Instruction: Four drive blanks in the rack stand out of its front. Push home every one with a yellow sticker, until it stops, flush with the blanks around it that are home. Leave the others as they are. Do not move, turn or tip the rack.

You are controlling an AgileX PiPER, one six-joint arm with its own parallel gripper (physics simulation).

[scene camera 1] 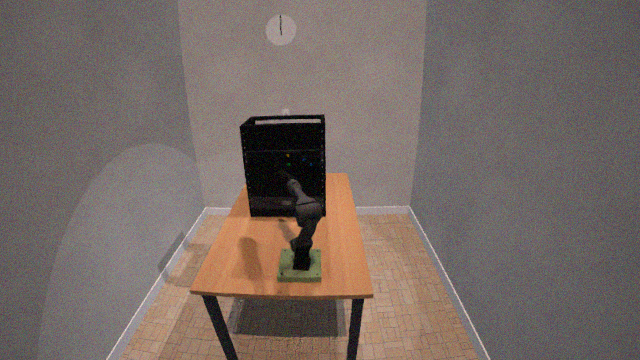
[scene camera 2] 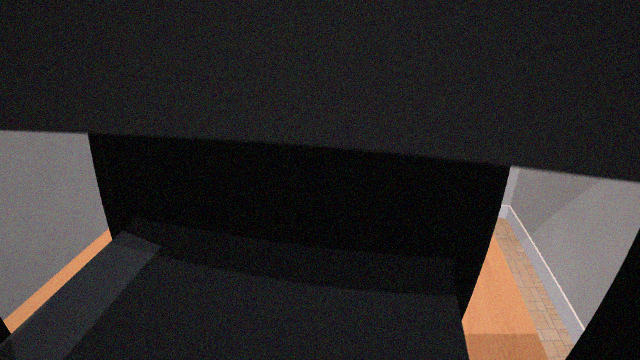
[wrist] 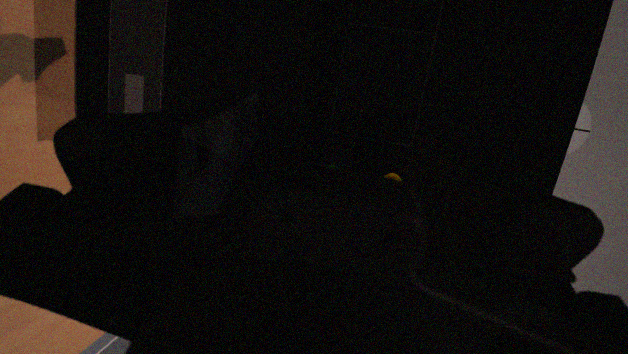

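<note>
The black rack (scene camera 1: 283, 136) (scene camera 2: 300, 70) (wrist: 510, 90) stands upright on the table. On its front in scene camera 1 are a yellow sticker (scene camera 1: 288, 155), a green sticker (scene camera 1: 288, 164) just below it and two blue stickers (scene camera 1: 304, 159) (scene camera 1: 311, 164) to the right. The blanks' edges are too dark to tell how far they stand out. My gripper (scene camera 1: 282, 174) is at the rack's front, below and slightly left of the green sticker. In the wrist view, dark finger shapes hide the lower part of the yellow sticker (wrist: 393, 177) and most of the green sticker (wrist: 332, 166). Finger opening and contact cannot be told.
The arm (scene camera 1: 307, 210) rises from a green base plate (scene camera 1: 285, 275) near the front edge of the wooden table (scene camera 1: 225, 270). A grey panel with a pale label (wrist: 133, 93) shows low on the rack. Walls stand on both sides and behind.
</note>
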